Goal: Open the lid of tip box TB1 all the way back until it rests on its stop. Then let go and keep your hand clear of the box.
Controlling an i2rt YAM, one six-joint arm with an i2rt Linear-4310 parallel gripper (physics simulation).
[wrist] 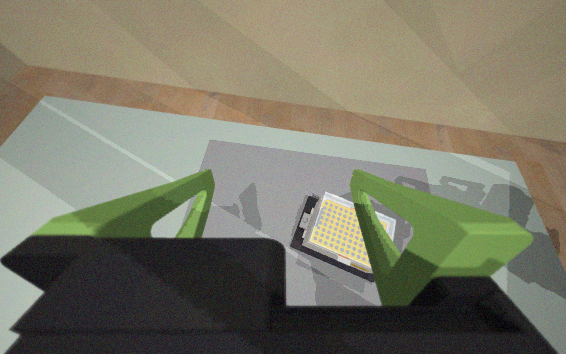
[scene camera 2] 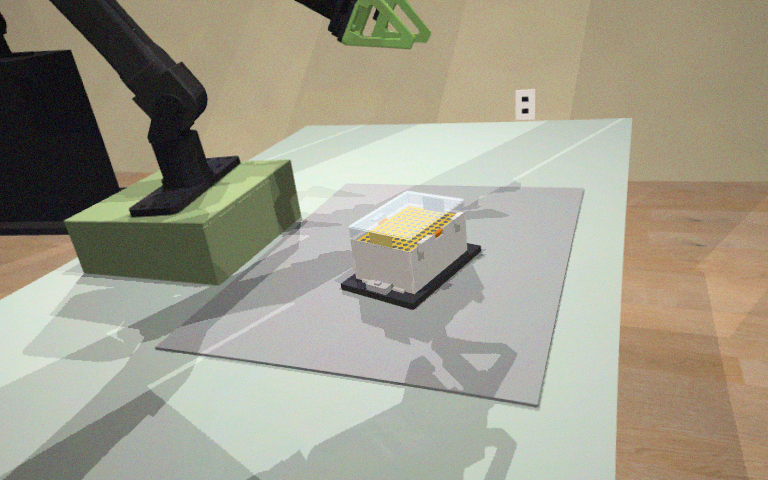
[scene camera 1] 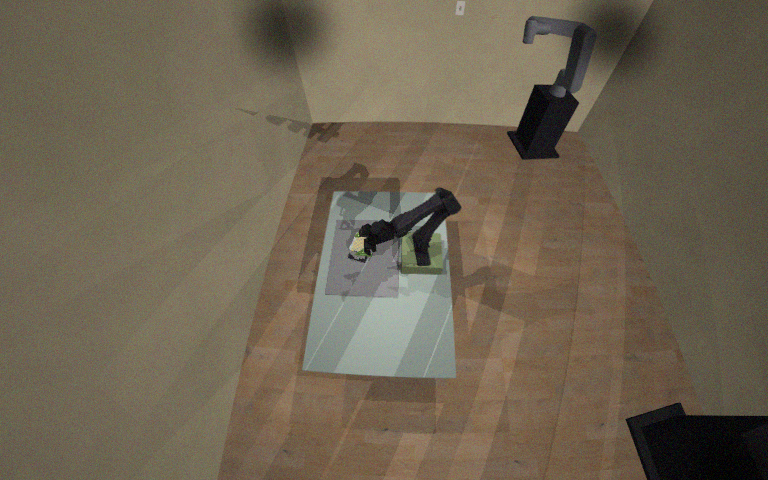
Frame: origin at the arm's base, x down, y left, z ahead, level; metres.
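Seen in the pictures: gripper, between the fingertips: [wrist: 282, 177] [scene camera 2: 421, 40] [scene camera 1: 355, 245]; arm's base, origin of its link: [scene camera 2: 191, 186] [scene camera 1: 421, 249].
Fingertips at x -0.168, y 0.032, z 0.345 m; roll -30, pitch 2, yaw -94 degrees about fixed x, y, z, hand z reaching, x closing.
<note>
Pixels of each thing's top centre, then the offset from my fingertips to it. "*": a spot on its surface instead. Level surfaces: height alone.
- Tip box TB1, centre of its top: [scene camera 2: 407, 212] [wrist: 354, 230] [scene camera 1: 359, 242] dy -0.125, dx +0.175, dz -0.012 m
- small orange tab, a spot on its surface: [scene camera 2: 438, 232] * dy -0.143, dx +0.193, dz +0.026 m
- grey mat, height of its surface: dx +0.252 m
- pale table, height of its surface: dx +0.255 m
Tip box TB1 [scene camera 1: 356, 245] [scene camera 2: 384, 264] [wrist: 337, 231] is a pale grey box with a yellow perforated tip deck, standing on a black base [scene camera 2: 447, 278] [wrist: 298, 242]. Its clear lid [scene camera 2: 363, 223] looks closed, lying level over the deck in scene camera 2. A small orange tab [scene camera 2: 438, 232] shows on one long side. My gripper [scene camera 2: 419, 44] [wrist: 282, 177], with green triangular fingers, is wide open and empty, high above the box and apart from it. In the wrist view the right finger hides part of the box. In scene camera 1 the arm's end partly covers it.
The box stands on a grey mat [scene camera 1: 362, 283] [scene camera 2: 271, 333] [wrist: 235, 160] on a pale table [scene camera 1: 379, 345] [scene camera 2: 594, 237]. The arm's green pedestal [scene camera 1: 421, 268] [scene camera 2: 144, 251] stands beside the mat. A second arm on a black column [scene camera 1: 546, 116] stands on the floor away from the table.
</note>
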